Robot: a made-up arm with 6 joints.
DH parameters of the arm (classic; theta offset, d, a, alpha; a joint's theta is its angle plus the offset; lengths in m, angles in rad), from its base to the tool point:
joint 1: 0 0.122 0 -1.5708
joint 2: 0.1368 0 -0.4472 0
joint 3: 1.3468 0 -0.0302 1.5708
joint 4: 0 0.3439 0 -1.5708
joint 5: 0 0 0 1.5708
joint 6: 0 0.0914 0 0
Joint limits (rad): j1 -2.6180..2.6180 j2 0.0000..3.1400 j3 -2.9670..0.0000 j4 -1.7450..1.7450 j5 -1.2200..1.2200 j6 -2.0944..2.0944
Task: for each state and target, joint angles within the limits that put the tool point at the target. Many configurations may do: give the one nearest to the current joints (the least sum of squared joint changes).
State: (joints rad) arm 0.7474 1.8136 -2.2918 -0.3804 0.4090 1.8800
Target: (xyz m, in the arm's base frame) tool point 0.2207 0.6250 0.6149
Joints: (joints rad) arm 1.2492 2.0330 -2.2420 -0.3552 0.3807 1.8800
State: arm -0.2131 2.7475 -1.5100 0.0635 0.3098 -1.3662
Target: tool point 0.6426 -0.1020 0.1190
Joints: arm -0.1607 2.2930 -1.4524 0.0657 0.3586 -1.3662
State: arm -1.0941 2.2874 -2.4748 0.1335 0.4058 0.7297
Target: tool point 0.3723 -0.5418 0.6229
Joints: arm -0.9784 2.0433 -2.3144 0.1388 0.5249 0.7297
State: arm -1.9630 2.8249 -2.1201 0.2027 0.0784 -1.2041
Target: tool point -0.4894 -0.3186 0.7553
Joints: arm -2.5649 1.9580 -2.4037 0.2016 0.0134 -1.2041
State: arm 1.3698 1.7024 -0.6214 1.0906 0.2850 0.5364
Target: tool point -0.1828 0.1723 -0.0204
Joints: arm 2.2397 2.3573 -0.4120 1.1325 0.4574 0.5364
